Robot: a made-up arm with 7 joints.
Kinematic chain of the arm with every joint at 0, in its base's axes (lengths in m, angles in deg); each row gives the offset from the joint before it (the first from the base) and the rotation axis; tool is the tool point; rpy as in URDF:
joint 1: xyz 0 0 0.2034 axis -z
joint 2: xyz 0 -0.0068 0.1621 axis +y
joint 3: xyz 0 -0.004 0.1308 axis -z
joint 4: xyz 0 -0.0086 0.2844 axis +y
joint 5: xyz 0 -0.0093 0.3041 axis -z
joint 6: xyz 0 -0.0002 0.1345 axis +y
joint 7: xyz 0 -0.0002 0.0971 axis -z
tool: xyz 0 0 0 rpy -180 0 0
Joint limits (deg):
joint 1: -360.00..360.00
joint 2: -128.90..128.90
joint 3: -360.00..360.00
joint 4: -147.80..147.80
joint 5: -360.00..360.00
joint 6: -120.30..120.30
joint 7: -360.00..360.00
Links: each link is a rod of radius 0.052 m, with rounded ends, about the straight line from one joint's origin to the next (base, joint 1, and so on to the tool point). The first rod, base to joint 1, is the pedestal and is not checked.
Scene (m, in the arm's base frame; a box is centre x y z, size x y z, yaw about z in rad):
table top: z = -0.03
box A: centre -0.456 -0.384 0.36 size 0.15 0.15 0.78 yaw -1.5
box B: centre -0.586 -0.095 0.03 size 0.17 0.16 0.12 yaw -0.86
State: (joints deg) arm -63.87 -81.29 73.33 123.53 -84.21 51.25 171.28
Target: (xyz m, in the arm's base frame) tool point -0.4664 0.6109 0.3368
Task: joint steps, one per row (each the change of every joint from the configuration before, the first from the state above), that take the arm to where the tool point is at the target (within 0.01 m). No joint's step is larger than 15 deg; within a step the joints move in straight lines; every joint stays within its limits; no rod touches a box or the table.
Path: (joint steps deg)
1: 14.50 7.25 -5.86 -4.14 -5.53 2.94 -0.87
2: 14.49 7.26 -5.87 -4.13 -5.54 2.93 -0.87
3: 14.50 7.25 -5.86 -4.14 -5.53 2.94 -0.87
4: 14.50 7.25 -5.86 -4.14 -5.53 2.94 -0.87
5: 14.50 7.26 -5.86 -4.13 -5.54 2.93 -0.87
6: 7.18 -13.86 -6.52 -6.19 3.15 -1.79 0.73
7: 7.19 -13.86 -6.52 -6.19 3.15 -1.79 0.72
8: 7.18 -13.86 -6.51 -6.19 3.15 -1.80 0.73
9: 7.19 -13.86 -6.52 -6.19 3.14 -1.79 0.72
10: 7.18 -13.85 -6.51 -6.19 3.15 -1.79 0.73
11: 7.19 -13.86 -6.52 -6.19 3.15 -1.79 0.72

